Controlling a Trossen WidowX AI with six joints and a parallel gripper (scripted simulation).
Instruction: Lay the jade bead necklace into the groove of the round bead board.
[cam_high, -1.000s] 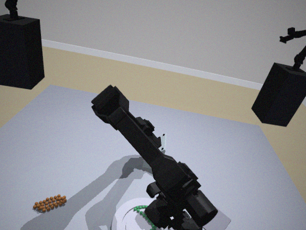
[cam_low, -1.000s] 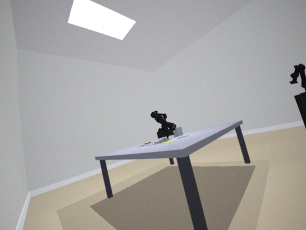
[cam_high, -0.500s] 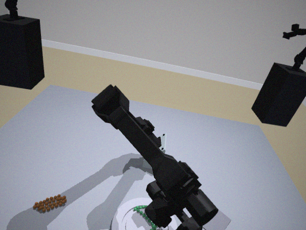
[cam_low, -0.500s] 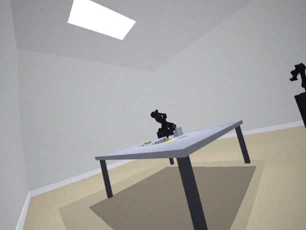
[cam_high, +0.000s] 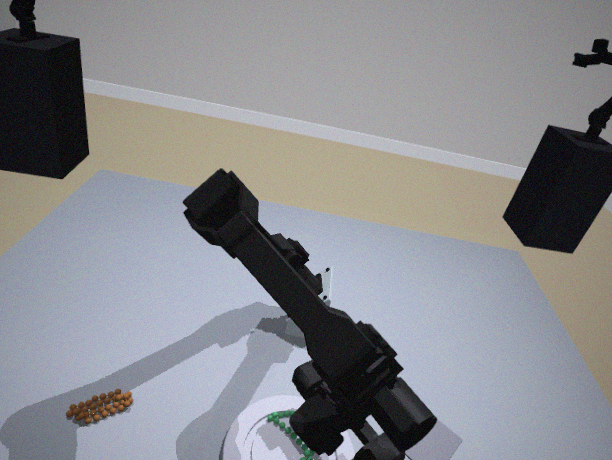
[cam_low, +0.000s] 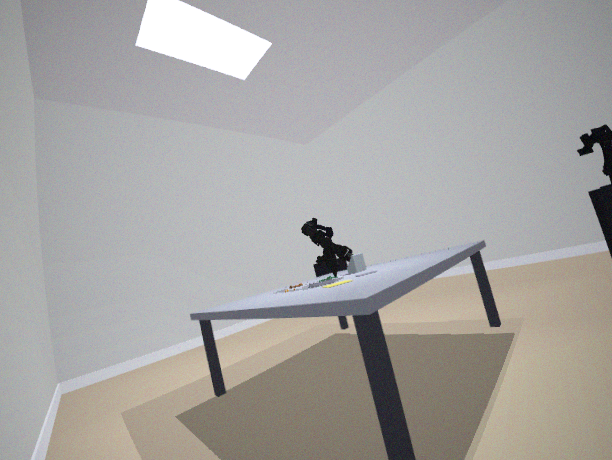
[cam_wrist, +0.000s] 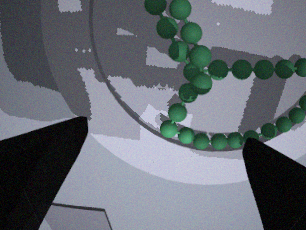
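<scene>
Right now my gripper tip is 60 mm to the left of the round bead board, 10 mm short of it and 10 mm above it. Round my gripper tip: yellow strip (210 mm ahead, 160 mm to the left, 20 mm below); flat grey square (170 mm to the left, 30 mm behind, 20 mm below).
</scene>
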